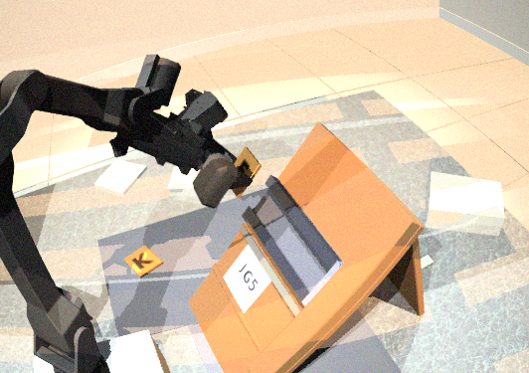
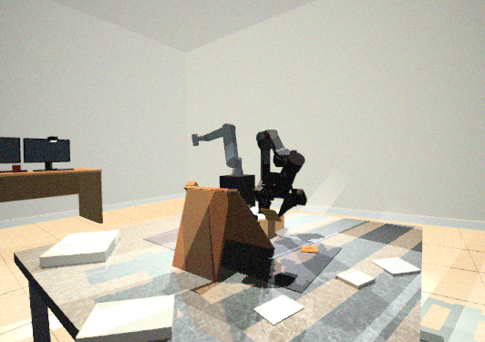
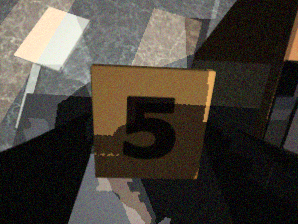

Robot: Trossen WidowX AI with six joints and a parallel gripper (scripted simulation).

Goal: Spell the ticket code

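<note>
Right now my gripper tip is 60 mm past the white ticket, 140 mm to the left of it and 70 mm above it. Round my gripper tip: 5 tile right at my gripper tip; then dark mat 140 mm behind, 240 mm to the right, 170 mm below; then white block 430 mm ahead, 120 mm to the right, 160 mm below.
</note>
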